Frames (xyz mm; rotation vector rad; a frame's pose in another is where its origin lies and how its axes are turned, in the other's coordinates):
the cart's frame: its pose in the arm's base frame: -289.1 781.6 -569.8 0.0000 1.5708 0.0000
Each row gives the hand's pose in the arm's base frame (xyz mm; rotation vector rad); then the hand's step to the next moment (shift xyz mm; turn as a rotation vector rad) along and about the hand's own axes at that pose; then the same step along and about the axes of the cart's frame.
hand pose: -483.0 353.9 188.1 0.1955 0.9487 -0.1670
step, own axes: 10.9 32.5 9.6 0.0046 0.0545 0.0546
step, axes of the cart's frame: 0.5 28.6 21.2 -0.0323 0.0396 0.0580
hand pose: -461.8 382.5 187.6 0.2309 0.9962 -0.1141
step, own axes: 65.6 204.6 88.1 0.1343 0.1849 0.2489
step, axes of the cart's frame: -19.5 177.5 148.4 -0.0428 0.1199 0.3130
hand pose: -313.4 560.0 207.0 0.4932 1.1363 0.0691
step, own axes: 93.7 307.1 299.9 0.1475 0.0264 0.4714
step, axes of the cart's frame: -144.1 199.2 364.1 -0.0391 -0.0934 0.4842
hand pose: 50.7 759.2 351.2 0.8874 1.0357 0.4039
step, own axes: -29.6 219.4 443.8 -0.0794 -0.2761 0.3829
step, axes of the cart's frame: -287.0 -83.9 395.7 0.0909 -0.3874 0.2661
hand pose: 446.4 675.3 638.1 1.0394 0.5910 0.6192
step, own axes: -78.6 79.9 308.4 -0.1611 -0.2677 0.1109
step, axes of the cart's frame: -203.9 -209.9 148.4 0.1761 -0.2804 0.0171
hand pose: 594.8 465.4 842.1 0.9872 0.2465 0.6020
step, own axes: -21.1 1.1 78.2 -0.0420 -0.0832 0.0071
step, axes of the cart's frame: -41.6 -67.1 18.2 0.0689 -0.0631 -0.0006
